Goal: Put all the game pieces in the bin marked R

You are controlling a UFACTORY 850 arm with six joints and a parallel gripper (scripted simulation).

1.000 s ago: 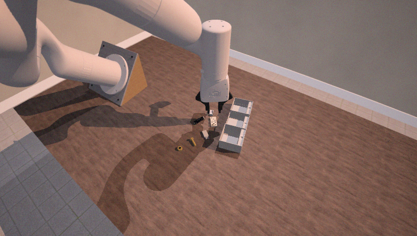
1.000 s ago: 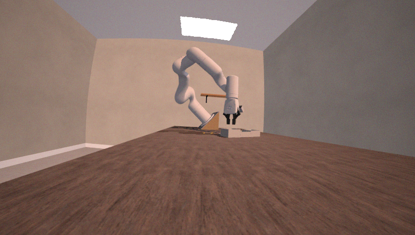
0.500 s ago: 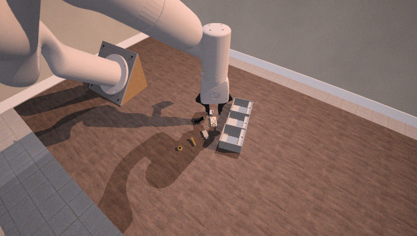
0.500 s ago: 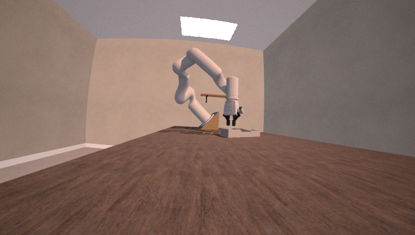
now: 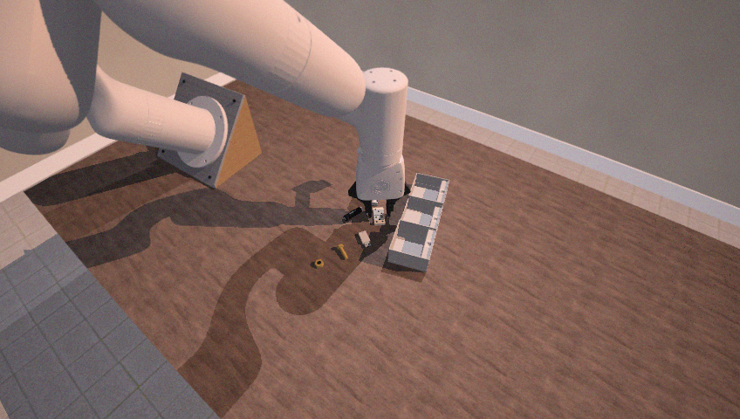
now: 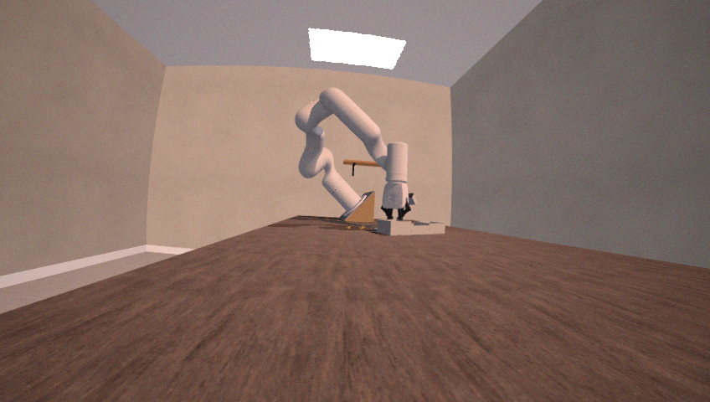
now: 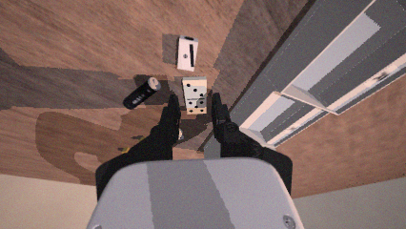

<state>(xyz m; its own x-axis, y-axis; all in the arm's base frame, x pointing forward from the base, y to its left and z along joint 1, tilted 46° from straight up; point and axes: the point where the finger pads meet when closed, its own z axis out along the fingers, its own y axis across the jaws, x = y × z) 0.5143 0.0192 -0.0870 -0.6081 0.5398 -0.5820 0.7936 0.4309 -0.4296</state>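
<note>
Right now my hand is 3 cm above the domino. The rest, counted from my hand: white usb stick 8 cm to the right, 3 cm below, 1 cm ahead; black marker-like stick 5 cm behind, 3 cm to the right, 3 cm below; bin 9 cm ahead, 4 cm to the left, 1 cm below.
</note>
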